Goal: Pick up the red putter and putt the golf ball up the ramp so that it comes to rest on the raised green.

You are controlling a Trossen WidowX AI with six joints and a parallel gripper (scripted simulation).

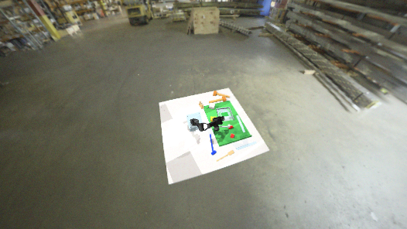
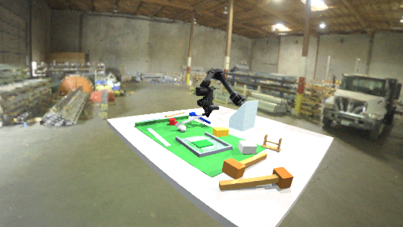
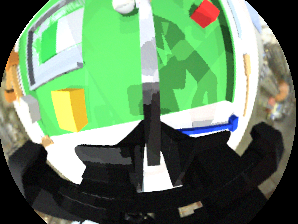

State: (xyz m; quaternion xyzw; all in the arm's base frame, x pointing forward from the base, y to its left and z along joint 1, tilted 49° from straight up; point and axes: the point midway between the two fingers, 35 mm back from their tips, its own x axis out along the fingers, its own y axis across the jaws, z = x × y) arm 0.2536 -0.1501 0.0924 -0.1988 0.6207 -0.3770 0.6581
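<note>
The red putter lies 12 cm ahead of my gripper tip, 3 cm to the right of it and 1 cm below it. Also, from my gripper tip: yellow block: 6 cm ahead, 17 cm to the left, 5 cm below; then white golf ball: 21 cm ahead, 2 cm to the right, 5 cm below; then blue putter: 13 cm behind, 18 cm to the right, 6 cm below.
</note>
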